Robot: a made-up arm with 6 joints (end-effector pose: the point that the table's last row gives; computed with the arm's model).
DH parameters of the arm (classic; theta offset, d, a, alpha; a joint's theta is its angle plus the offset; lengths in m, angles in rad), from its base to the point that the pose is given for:
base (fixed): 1.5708 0.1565 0 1.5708
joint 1: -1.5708 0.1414 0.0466 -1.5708
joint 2: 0 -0.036 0.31 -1.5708
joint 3: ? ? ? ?
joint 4: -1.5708 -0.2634 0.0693 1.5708
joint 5: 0 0.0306 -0.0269 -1.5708
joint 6: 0 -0.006 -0.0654 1.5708
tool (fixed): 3.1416 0.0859 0 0
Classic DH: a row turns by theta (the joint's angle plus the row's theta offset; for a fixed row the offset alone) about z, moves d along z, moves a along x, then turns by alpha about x.
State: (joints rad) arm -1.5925 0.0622 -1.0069 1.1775 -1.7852 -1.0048
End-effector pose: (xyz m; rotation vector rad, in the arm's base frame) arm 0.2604 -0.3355 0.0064 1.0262 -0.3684 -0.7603
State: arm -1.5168 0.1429 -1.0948 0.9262 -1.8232 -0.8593
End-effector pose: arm 0.2083 -0.3013 0.0050 1.0321 -0.3453 -1.1911
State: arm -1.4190 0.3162 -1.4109 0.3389 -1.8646 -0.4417
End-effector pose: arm 0.1558 -0.2275 0.1084 0.6998 -0.0140 -2.0400
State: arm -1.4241 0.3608 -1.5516 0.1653 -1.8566 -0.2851
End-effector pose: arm 0.1623 -0.2263 0.1649 0.5171 0.1519 -2.1736
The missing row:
joint 3: 0 -0.1916 0.0693 -1.5708
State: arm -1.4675 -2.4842 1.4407 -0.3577 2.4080 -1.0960
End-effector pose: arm 0.5144 0.4913 0.1963 -2.7098 0.0884 -1.0512
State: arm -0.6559 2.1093 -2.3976 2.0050 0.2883 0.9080
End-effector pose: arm 0.1014 -0.1672 0.1107 -2.3120 -0.8055 -1.1893
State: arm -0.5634 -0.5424 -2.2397 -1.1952 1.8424 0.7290
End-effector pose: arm 0.4552 -0.2161 0.2885 -2.1914 0.2516 -1.6145
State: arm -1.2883 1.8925 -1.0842 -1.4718 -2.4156 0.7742
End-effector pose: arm -0.0361 -0.2953 0.0045 1.5171 -2.1882 0.6639
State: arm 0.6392 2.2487 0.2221 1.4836 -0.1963 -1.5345
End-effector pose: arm -0.3056 0.1464 0.2926 0.2938 2.1915 0.7466
